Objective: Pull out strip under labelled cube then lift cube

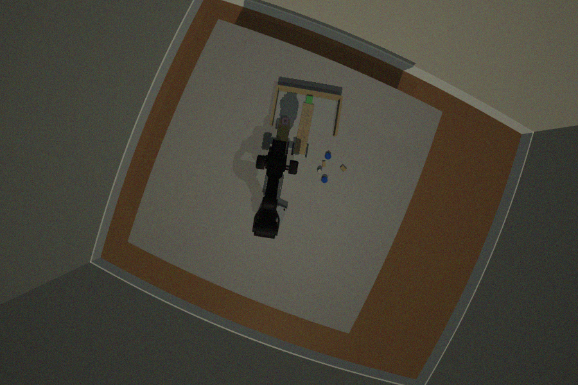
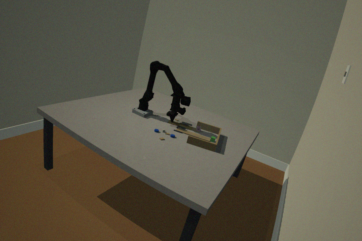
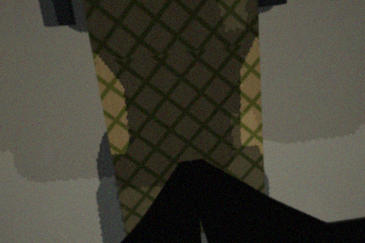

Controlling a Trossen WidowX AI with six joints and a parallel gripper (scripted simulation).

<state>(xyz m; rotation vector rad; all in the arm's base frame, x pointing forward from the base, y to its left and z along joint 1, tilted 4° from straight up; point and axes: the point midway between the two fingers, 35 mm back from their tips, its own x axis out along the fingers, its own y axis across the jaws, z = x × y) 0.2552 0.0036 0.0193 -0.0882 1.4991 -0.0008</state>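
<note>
My gripper tip is now 100 mm short of the strip and 10 mm to the right of it. The rest, counted from my gripper tip: tan block (10 mm ahead, 80 mm to the left); labelled cube (210 mm ahead, 10 mm to the left, 20 mm above).
</note>
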